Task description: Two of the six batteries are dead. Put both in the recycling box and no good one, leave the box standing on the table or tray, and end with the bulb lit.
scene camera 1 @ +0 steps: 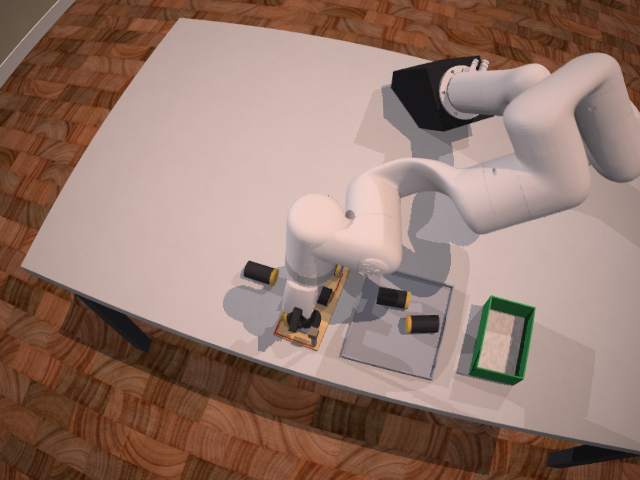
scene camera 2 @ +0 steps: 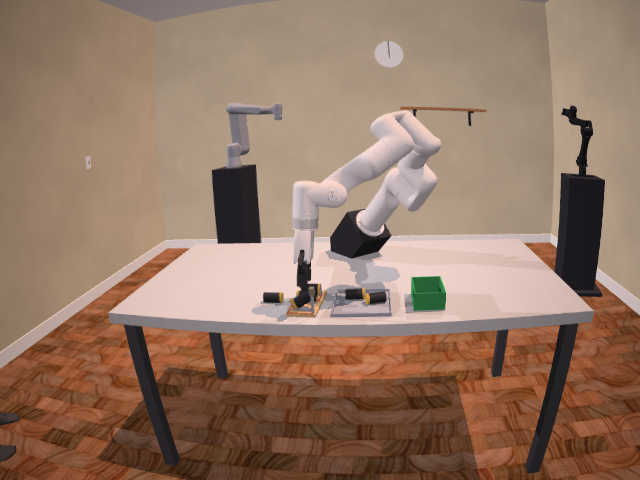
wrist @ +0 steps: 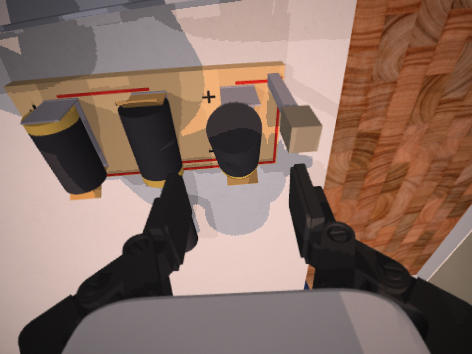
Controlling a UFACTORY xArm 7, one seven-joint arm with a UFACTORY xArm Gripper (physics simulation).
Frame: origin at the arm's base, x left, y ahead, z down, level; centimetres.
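Seen in the pictures: gripper, fingertip midpoint: (scene camera 2: 303, 283) (wrist: 237, 188); arm's base, origin of the base link: (scene camera 1: 462, 92) (scene camera 2: 369, 223).
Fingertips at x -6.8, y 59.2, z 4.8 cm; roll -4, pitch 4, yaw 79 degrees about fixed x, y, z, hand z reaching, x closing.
Note:
Offsets run from my fingertips to a thing's top centre. "*": to the spot under its first point.
The wooden battery holder (scene camera 1: 326, 318) (wrist: 194, 117) bears three black batteries with yellow ends. In the wrist view, the left battery {dy -12.1, dx -2.3, dz +4.5 cm} (wrist: 67, 157) and middle battery {dy -5.6, dx -1.4, dz +4.6 cm} (wrist: 152, 140) lie in their slots. The right battery {dy +0.4, dx -0.5, dz +1.8 cm} (wrist: 234, 140) (scene camera 2: 300, 299) is tilted, black end raised. My gripper (wrist: 237, 188) (scene camera 1: 305, 321) is open and empty, its fingers apart on either side of the tilted battery's lower end. Two batteries {dy -12.2, dx +12.4, dz +5.4 cm} (scene camera 1: 393, 298) {dy -10.0, dx +19.8, dz +5.4 cm} (scene camera 1: 422, 323) lie in the grey tray {dy -9.1, dx +15.7, dz +7.9 cm} (scene camera 1: 382, 351) (scene camera 2: 360, 314). Another battery {dy -4.5, dx -12.7, dz +5.7 cm} (scene camera 1: 260, 272) (scene camera 2: 272, 297) lies on the table. The green box {dy -13.6, dx +36.1, dz +3.1 cm} (scene camera 1: 528, 341) (scene camera 2: 428, 301) stands upright, empty. No bulb is discernible.
A lever with a tan block {* dy +2.6, dx +3.9, dz -0.1 cm} (wrist: 300, 131) stands at the holder's right end in the wrist view, close to the right finger. The table's front edge (scene camera 2: 351, 328) is near the holder. The arm hides part of the holder in scene camera 1.

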